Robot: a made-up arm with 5 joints. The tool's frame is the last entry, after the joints.
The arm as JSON. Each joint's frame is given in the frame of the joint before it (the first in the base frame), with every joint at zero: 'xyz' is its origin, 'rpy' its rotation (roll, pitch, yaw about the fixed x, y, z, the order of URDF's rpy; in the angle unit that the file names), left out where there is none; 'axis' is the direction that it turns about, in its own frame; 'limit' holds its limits. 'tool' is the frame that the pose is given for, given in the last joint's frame.
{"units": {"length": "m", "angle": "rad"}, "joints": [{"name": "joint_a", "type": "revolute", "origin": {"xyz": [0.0, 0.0, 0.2]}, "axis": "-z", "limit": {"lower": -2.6, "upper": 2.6}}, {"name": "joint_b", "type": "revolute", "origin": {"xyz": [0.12, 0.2, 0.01]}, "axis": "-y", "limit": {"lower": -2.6, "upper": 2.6}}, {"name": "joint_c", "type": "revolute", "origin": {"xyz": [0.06, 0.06, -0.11]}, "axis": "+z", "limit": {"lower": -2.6, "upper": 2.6}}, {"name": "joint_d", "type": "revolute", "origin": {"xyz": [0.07, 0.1, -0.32]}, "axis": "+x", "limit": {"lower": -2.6, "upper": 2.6}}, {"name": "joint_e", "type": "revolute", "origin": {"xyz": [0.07, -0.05, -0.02]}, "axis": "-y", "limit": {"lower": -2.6, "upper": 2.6}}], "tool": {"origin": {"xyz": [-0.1, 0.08, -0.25]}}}
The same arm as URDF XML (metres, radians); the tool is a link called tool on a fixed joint. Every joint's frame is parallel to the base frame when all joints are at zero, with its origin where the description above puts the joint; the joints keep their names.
<robot name="arm">
<joint name="joint_a" type="revolute"><parent link="base"/><child link="link1"/><origin xyz="0 0 0.2" rpy="0 0 0"/><axis xyz="0 0 -1"/><limit lower="-2.6" upper="2.6"/></joint>
<joint name="joint_b" type="revolute"><parent link="link1"/><child link="link2"/><origin xyz="0.12 0.2 0.01" rpy="0 0 0"/><axis xyz="0 -1 0"/><limit lower="-2.6" upper="2.6"/></joint>
<joint name="joint_c" type="revolute"><parent link="link2"/><child link="link3"/><origin xyz="0.06 0.06 -0.11" rpy="0 0 0"/><axis xyz="0 0 1"/><limit lower="-2.6" upper="2.6"/></joint>
<joint name="joint_d" type="revolute"><parent link="link3"/><child link="link4"/><origin xyz="0.07 0.1 -0.32" rpy="0 0 0"/><axis xyz="1 0 0"/><limit lower="-2.6" upper="2.6"/></joint>
<joint name="joint_e" type="revolute"><parent link="link4"/><child link="link5"/><origin xyz="0.07 -0.05 -0.02" rpy="0 0 0"/><axis xyz="0 -1 0"/><limit lower="-2.6" upper="2.6"/></joint>
<joint name="tool_fixed" type="fixed"><parent link="link5"/><child link="tool"/><origin xyz="-0.1 0.08 -0.25" rpy="0 0 0"/></joint>
<link name="base"/>
<link name="link1"/>
<link name="link2"/>
<link name="link3"/>
<link name="link4"/>
<link name="link5"/>
<link name="tool"/>
</robot>

